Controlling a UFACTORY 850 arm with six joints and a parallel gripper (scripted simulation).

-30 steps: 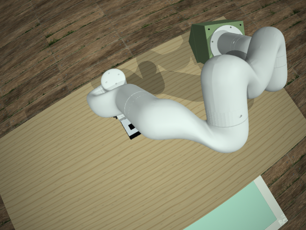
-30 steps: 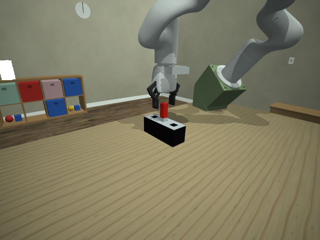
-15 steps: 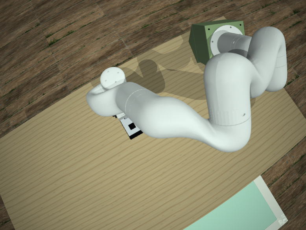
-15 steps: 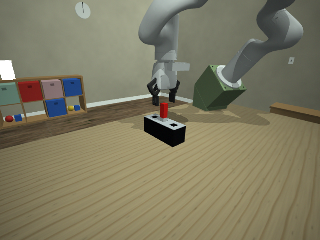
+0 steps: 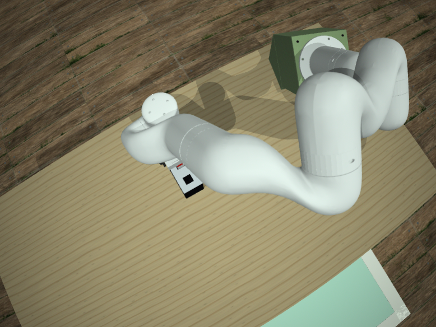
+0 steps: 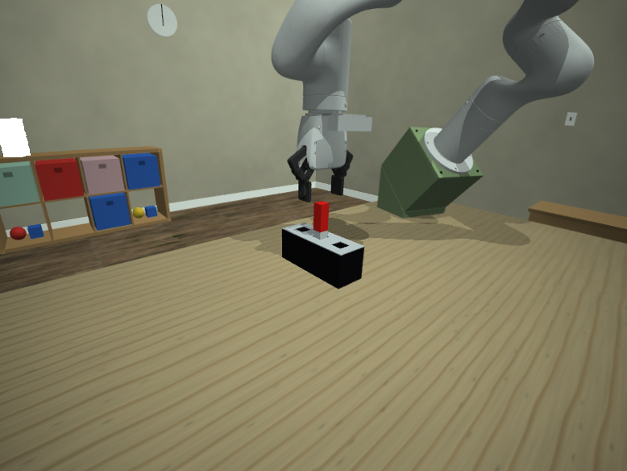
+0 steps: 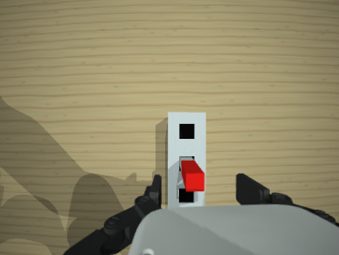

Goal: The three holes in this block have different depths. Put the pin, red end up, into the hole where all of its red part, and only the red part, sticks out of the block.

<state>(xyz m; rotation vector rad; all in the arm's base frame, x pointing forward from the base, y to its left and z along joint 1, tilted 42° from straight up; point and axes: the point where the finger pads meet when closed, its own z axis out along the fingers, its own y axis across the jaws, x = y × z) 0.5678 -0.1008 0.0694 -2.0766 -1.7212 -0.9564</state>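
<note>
The pin lies 5 cm below my hand. Also, from my hand: block (13 cm below).
</note>
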